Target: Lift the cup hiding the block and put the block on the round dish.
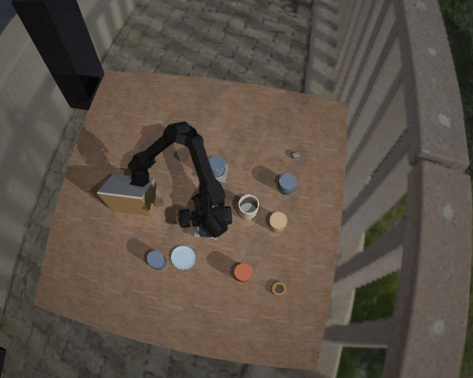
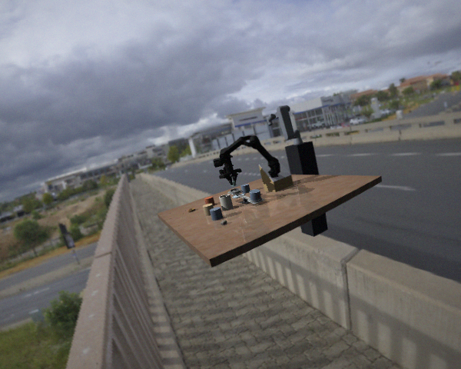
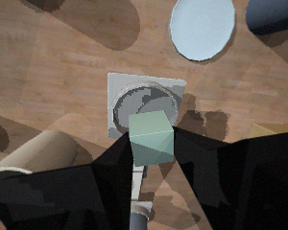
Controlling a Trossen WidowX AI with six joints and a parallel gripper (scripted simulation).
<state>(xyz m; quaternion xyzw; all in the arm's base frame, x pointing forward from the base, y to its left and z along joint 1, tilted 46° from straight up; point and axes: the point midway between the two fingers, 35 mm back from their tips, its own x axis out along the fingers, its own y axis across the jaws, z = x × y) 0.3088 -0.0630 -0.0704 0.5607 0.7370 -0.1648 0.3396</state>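
Now: the round pale-blue dish 130 mm to the right of my gripper tip, 130 mm below it and 70 mm behind it. The rest, counted from my gripper tip: cream cup: 140 mm ahead, 120 mm to the left, 90 mm below; orange cylinder: 190 mm ahead, 140 mm to the right, 90 mm below; pale green block: 10 mm above.
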